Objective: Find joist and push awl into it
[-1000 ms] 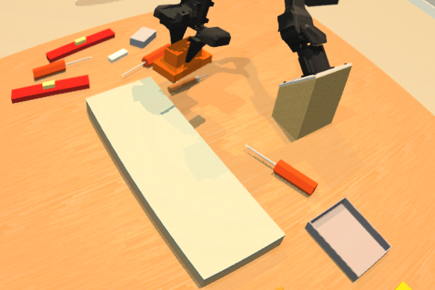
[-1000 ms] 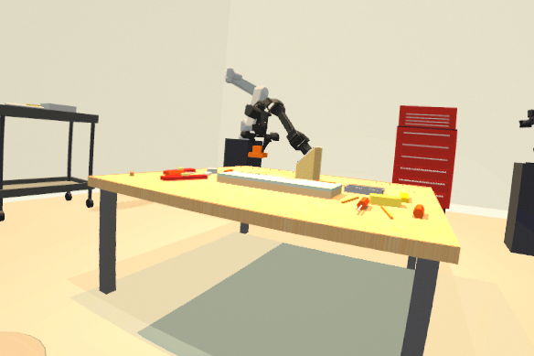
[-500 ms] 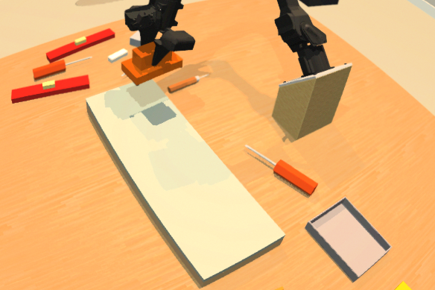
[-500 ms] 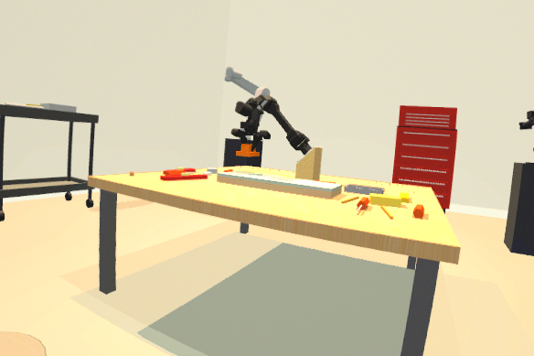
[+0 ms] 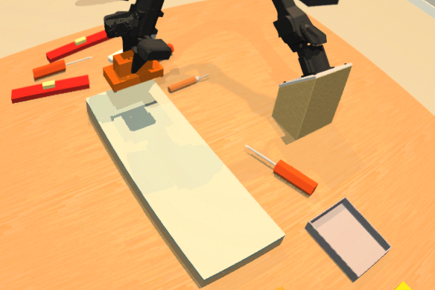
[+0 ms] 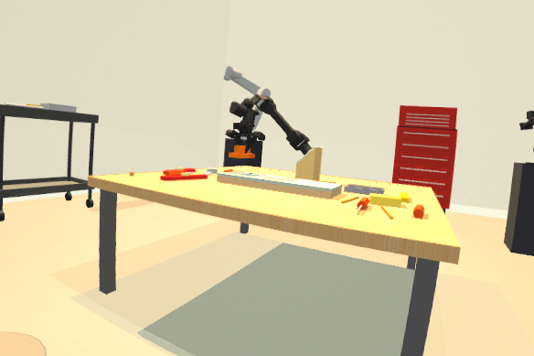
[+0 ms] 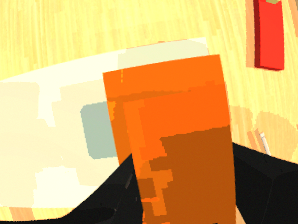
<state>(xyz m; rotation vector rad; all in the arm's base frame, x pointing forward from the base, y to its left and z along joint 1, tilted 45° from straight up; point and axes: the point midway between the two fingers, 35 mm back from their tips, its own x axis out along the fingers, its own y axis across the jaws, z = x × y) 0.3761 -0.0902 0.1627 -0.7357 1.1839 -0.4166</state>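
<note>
Right now my gripper tip is 4 cm past the indicator window and 3 cm below it. The rest, counted from my gripper tip: white block (24 cm to the right, 13 cm below, 5 cm behind); awl (19 cm behind, 13 cm below, 5 cm to the right); orange stud finder (2 cm behind, 2 cm above).
</note>
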